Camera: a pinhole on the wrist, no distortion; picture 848 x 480 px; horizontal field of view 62.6 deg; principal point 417.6 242.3 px. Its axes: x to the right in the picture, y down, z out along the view. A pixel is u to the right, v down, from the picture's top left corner.
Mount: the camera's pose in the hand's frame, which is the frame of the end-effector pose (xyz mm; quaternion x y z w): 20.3 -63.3 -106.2 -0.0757 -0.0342 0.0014 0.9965
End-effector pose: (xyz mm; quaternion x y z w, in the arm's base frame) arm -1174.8 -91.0 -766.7 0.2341 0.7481 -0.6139 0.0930
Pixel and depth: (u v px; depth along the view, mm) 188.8 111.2 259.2
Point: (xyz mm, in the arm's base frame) -1159.2 -265.7 -702.2
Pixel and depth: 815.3 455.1 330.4
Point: -1328.6 -244.1 -972.5
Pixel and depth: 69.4 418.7 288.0
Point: -1049.8 -268.8 -786.4
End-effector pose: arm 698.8 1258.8 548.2 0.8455 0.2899 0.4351 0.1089
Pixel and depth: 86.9 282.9 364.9
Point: 813.6 1162.2 291.3
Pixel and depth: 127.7 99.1 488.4
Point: 866.2 1231.3 138.3
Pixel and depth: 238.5 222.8 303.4
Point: 803.8 1247.4 371.1
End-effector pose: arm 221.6 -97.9 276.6 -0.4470 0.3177 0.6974 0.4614
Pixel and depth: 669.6 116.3 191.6
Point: 240.8 34.1 241.6
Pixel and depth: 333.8 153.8 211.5
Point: 244.4 6.3 334.5
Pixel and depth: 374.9 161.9 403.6
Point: 174.2 163.0 422.9
